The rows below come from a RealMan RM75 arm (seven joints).
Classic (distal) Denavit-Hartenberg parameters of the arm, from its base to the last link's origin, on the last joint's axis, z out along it. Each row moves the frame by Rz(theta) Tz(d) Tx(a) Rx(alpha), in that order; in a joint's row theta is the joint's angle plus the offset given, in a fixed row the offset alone. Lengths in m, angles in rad.
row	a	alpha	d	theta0
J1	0	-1.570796	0.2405	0
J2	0	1.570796	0	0
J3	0	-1.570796	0.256	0
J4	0	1.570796	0	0
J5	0	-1.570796	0.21	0
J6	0	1.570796	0	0
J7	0	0	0.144	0
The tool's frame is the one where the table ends.
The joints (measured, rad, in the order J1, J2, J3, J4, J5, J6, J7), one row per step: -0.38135 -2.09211 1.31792 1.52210 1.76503 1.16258 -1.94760; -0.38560 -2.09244 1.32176 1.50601 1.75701 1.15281 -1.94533; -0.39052 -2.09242 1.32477 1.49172 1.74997 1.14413 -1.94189; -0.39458 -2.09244 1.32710 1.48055 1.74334 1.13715 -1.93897; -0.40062 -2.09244 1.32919 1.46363 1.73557 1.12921 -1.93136; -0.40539 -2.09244 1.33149 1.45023 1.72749 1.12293 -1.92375; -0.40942 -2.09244 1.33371 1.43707 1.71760 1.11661 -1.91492; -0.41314 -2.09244 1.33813 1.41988 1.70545 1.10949 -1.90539; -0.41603 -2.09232 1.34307 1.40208 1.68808 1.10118 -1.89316; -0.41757 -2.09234 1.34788 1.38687 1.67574 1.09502 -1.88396; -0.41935 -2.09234 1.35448 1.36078 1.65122 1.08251 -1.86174; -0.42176 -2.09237 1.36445 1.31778 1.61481 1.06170 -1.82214; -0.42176 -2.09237 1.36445 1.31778 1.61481 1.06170 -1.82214
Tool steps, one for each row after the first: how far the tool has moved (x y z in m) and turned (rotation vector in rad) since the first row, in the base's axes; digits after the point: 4 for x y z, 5 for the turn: -0.0006 0.0017 -0.0022 -0.00372 -0.00899 0.00745; -0.0009 0.0033 -0.0040 -0.00591 -0.01591 0.01220; -0.0009 0.0047 -0.0053 -0.00753 -0.02228 0.01554; -0.0014 0.0065 -0.0073 -0.00931 -0.02789 0.01858; -0.0016 0.0079 -0.0089 -0.01087 -0.03312 0.01932; -0.0017 0.0091 -0.0104 -0.01193 -0.03946 0.01961; -0.0025 0.0102 -0.0129 -0.01610 -0.04704 0.02227; -0.0031 0.0112 -0.0151 -0.01941 -0.05826 0.02411; -0.0042 0.0118 -0.0175 -0.02351 -0.06559 0.02751; -0.0063 0.0132 -0.0207 -0.02470 -0.07905 0.03117; -0.0109 0.0155 -0.0259 -0.02265 -0.09535 0.03815; -0.0109 0.0155 -0.0259 -0.02265 -0.09535 0.03815
